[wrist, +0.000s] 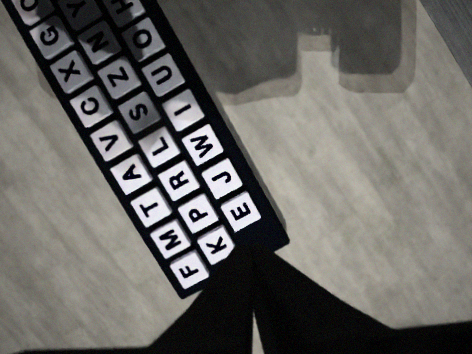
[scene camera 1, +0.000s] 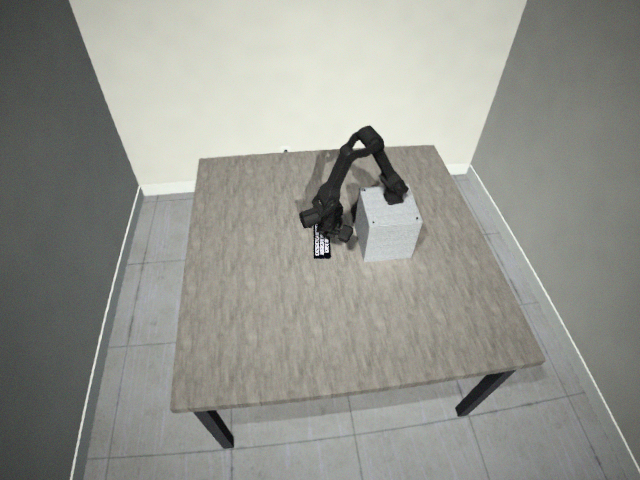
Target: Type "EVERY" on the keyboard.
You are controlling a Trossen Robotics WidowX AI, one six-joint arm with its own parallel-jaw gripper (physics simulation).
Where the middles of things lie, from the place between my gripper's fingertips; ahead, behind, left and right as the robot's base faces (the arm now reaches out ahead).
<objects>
The key (wrist: 111,140) is 7 cm to the right of my hand, 7 cm below it and 3 cm ahead of it.
</objects>
